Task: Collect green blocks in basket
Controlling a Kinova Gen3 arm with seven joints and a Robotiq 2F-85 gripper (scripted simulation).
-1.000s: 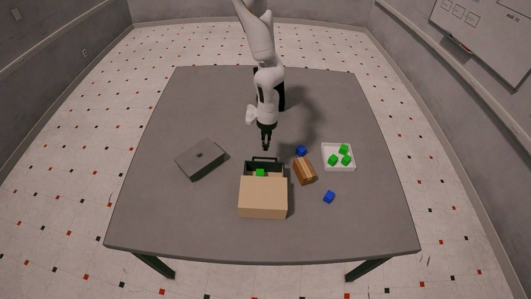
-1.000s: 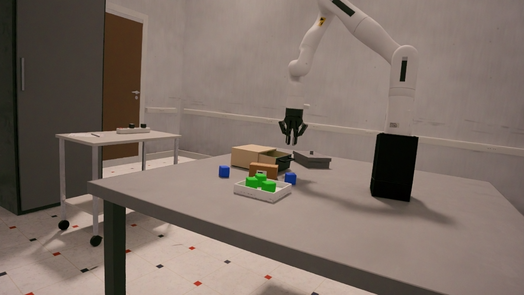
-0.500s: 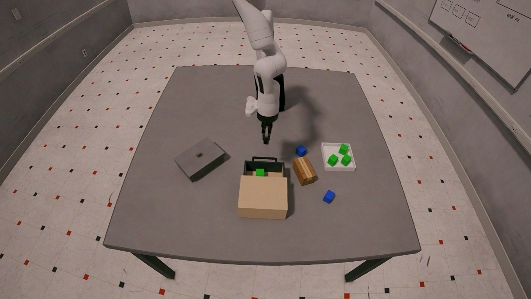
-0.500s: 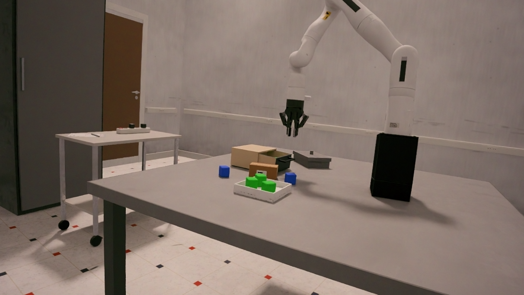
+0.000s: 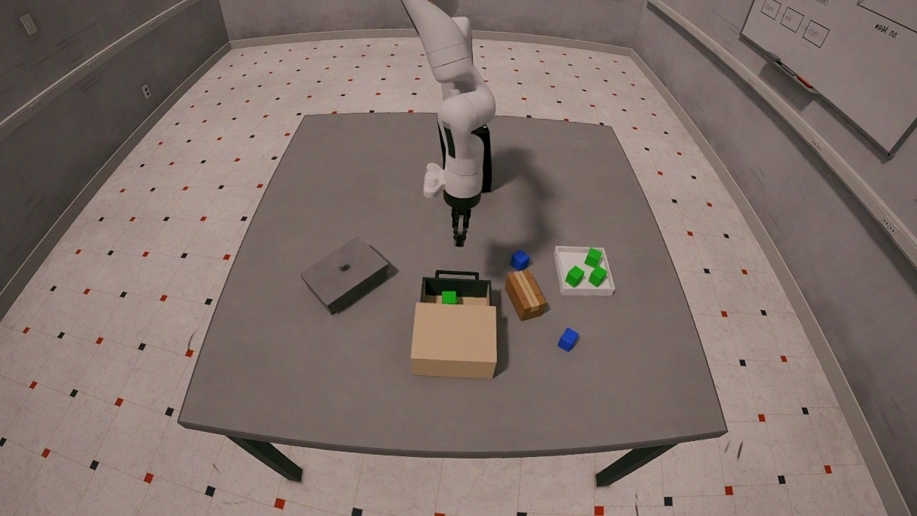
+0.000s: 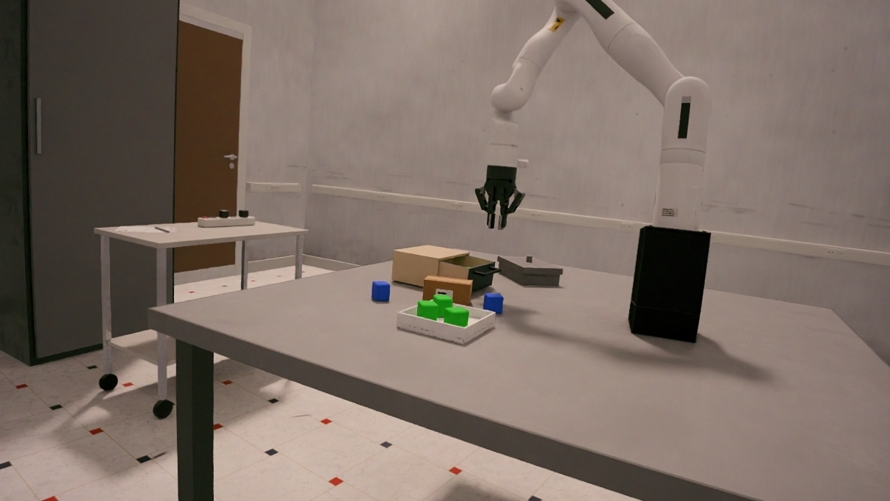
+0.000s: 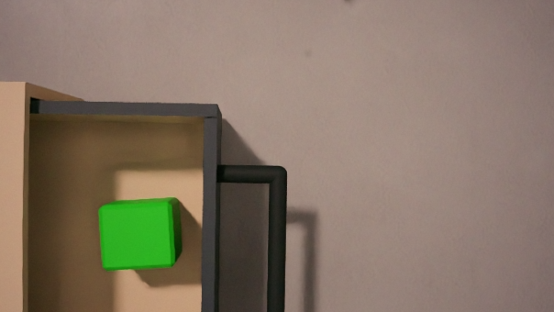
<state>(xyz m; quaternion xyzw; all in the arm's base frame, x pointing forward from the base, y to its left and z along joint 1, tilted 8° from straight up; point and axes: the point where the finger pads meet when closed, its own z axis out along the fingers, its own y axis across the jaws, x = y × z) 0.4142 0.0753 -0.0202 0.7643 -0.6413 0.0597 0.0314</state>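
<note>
Now: the drawer 8 cm ahead of my hand, 1 cm to the left of it and 15 cm below it. From my hand the other things lie so: light wooden cabinet 13 cm ahead, 2 cm to the left, 15 cm below; then brown cardboard box 17 cm to the left, 15 cm below; then lid 5 cm ahead, 28 cm to the right, 14 cm below.
</note>
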